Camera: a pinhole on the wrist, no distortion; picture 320 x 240 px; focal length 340.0 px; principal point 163.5 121.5 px. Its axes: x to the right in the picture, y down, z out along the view. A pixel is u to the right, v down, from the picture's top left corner.
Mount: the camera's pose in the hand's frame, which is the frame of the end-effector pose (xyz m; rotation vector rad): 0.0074 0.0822 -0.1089 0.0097 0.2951 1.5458
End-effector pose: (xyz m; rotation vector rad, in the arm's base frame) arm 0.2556 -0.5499 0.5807 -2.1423 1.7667 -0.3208
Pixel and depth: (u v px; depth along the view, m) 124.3 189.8 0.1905
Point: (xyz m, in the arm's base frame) 0.2038 -0.5621 0.4631
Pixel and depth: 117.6 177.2 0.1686
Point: 0.2007 -0.5701 0.4859
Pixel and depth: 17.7 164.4 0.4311
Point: 0.4171 -0.5418 0.2663
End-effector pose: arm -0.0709 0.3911 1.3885 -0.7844 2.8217 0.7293
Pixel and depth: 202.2 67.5 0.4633
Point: -0.3293 0.6265 1.1621
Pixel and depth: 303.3 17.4 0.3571
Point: -0.3775 0.6133 1.2996
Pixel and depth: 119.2 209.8 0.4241
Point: -0.1135 0.6394 1.1475
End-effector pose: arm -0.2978 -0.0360 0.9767 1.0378 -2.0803 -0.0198
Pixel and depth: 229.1 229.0 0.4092
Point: -0.6368 0.0564 0.8279
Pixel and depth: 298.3 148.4 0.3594
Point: -0.6496 0.0539 0.9565
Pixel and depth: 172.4 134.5 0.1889
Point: -0.4400 -0.0037 0.9909
